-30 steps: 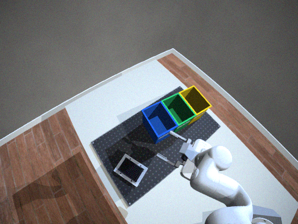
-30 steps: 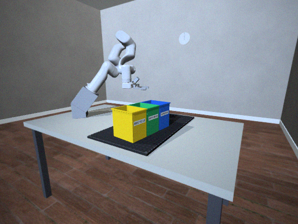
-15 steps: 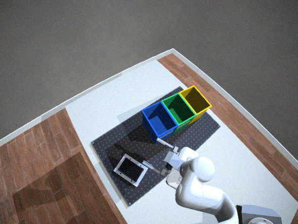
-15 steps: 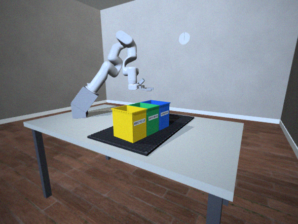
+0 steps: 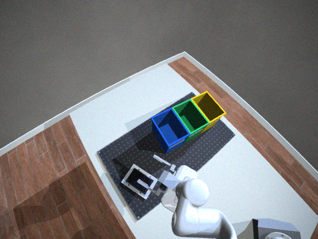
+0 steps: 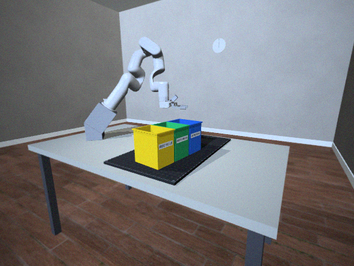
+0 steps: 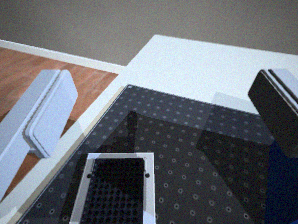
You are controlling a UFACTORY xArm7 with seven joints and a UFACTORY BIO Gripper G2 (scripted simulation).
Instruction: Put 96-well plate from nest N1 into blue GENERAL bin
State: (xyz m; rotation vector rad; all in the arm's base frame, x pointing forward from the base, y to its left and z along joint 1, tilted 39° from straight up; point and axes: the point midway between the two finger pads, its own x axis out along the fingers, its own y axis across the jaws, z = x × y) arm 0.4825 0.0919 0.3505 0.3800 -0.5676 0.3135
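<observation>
My hand is 22 cm above the black 96-well plate, 7 cm to the right of it and 1 cm short of it. From my hand the other things lie so: green bin: 33 cm to the right, 15 cm below, 13 cm ahead; blue general bin: 20 cm to the right, 15 cm below, 14 cm ahead; white plate nest N1: 23 cm below, 7 cm to the left, 1 cm ahead.
</observation>
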